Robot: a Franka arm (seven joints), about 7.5 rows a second.
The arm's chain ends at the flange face. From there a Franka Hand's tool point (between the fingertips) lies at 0.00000 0.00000 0.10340 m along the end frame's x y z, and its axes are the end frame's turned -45 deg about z.
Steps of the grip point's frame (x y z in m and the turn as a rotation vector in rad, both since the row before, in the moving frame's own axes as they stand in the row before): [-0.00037, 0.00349, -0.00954, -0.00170, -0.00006, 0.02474]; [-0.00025, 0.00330, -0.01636, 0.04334, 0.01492, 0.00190]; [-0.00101, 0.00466, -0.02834, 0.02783, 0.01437, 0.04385]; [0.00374, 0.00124, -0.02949, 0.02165, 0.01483, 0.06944]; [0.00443, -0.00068, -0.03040, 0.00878, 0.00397, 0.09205]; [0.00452, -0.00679, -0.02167, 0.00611, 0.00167, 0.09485]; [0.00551, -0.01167, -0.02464, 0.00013, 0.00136, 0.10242]
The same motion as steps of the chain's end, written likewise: [0.00209, 0.00260, -0.00954, -0.00124, 0.00116, 0.02474]; [0.00423, 0.00677, -0.01625, 0.04120, -0.02010, 0.00190]; [0.00350, 0.00711, -0.02829, 0.02984, -0.00952, 0.04385]; [0.00393, 0.00091, -0.02945, 0.02580, -0.00482, 0.06944]; [0.00296, -0.00267, -0.03040, 0.00902, -0.00340, 0.09205]; [-0.00131, -0.00741, -0.02167, 0.00550, -0.00314, 0.09485]; [-0.00445, -0.01204, -0.02464, 0.00105, 0.00087, 0.10242]
